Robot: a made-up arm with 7 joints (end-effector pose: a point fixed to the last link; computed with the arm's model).
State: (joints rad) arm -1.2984 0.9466 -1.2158 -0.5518 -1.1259 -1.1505 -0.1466
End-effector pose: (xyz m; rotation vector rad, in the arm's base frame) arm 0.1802 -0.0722 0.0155 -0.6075 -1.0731 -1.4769
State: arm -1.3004 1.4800 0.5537 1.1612 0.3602 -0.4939 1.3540
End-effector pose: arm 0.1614 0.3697 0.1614 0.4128 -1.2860 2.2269
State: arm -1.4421 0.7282 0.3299 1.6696 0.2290 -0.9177 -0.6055
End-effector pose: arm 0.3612 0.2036 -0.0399 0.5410 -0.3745 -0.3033
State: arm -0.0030 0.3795 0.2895 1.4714 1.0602 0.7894 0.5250
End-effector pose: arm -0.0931 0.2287 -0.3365 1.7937 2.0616 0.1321
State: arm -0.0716 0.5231 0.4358 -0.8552 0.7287 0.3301 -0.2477
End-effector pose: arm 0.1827 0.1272 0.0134 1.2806 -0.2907 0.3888
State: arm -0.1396 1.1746 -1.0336 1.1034 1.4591 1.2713 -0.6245
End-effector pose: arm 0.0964 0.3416 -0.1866 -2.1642 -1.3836 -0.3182
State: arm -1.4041 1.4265 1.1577 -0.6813 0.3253 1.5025 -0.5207
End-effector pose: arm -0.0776 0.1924 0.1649 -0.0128 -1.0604 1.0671
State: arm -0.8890 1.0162 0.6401 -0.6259 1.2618 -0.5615 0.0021
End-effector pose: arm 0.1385 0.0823 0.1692 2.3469 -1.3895 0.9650
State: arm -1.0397 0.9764 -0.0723 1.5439 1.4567 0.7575 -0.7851
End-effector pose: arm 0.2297 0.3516 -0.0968 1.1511 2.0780 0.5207
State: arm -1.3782 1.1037 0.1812 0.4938 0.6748 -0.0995 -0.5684
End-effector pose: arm 0.2745 0.2147 0.1968 1.4292 -0.2534 0.3257
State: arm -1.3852 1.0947 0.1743 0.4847 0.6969 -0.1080 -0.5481
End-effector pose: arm 0.2757 0.2098 0.1980 1.4529 -0.2748 0.3399
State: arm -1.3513 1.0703 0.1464 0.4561 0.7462 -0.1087 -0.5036
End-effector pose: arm 0.2865 0.1988 0.1870 1.5166 -0.2713 0.3435
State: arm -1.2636 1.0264 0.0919 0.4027 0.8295 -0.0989 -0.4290
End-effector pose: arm 0.3070 0.1805 0.1576 1.6290 -0.2475 0.3246
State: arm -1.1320 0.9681 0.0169 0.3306 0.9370 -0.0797 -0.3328
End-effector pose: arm 0.3289 0.1572 0.1093 1.7702 -0.2293 0.2726
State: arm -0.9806 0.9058 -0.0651 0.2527 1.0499 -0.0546 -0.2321
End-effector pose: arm 0.3416 0.1333 0.0502 1.9019 -0.2367 0.1901
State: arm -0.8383 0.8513 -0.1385 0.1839 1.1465 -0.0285 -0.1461
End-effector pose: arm 0.3418 0.1133 -0.0058 1.9925 -0.2633 0.0975
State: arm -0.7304 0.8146 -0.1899 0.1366 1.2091 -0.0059 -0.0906
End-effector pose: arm 0.3350 0.1007 -0.0465 2.0363 -0.2819 0.0222
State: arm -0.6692 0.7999 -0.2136 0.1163 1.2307 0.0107 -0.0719
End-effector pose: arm 0.3291 0.0969 -0.0680 2.0474 -0.2707 -0.0216
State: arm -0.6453 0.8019 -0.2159 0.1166 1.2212 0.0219 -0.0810
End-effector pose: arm 0.3269 0.0998 -0.0753 2.0416 -0.2330 -0.0398
